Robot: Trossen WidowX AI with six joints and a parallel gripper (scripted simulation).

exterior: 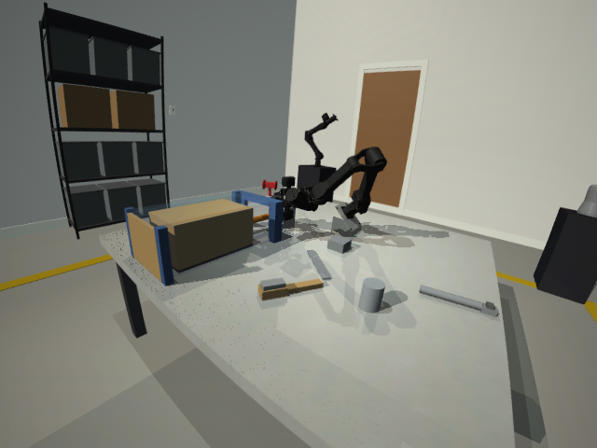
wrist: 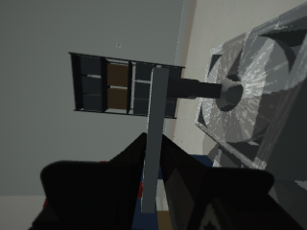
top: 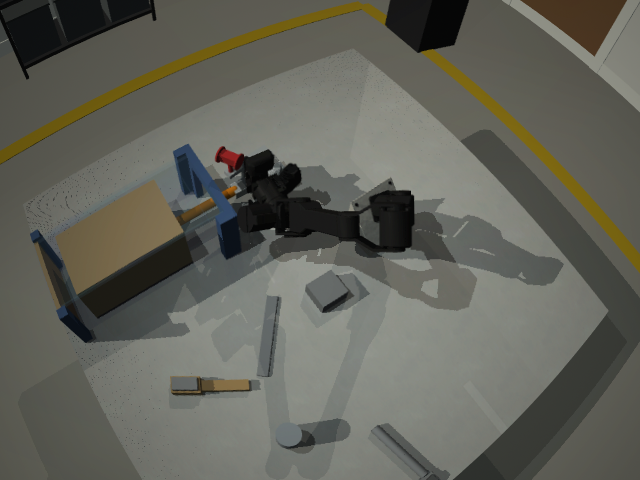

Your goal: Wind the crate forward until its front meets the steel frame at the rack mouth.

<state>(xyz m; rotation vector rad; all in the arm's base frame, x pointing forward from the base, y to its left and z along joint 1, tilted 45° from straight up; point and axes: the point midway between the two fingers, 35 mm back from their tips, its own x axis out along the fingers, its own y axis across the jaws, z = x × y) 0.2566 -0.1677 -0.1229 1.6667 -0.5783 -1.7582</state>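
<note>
The red knob is 50 mm ahead of my gripper tip, 40 mm above it and 20 mm to the left of it. Also, from my gripper tip: grey winch (120 mm below, 70 mm behind); blue frame (110 mm ahead, 40 mm below, 20 mm to the left); winch handle (10 mm to the left, 10 mm ahead, 10 mm above).
</note>
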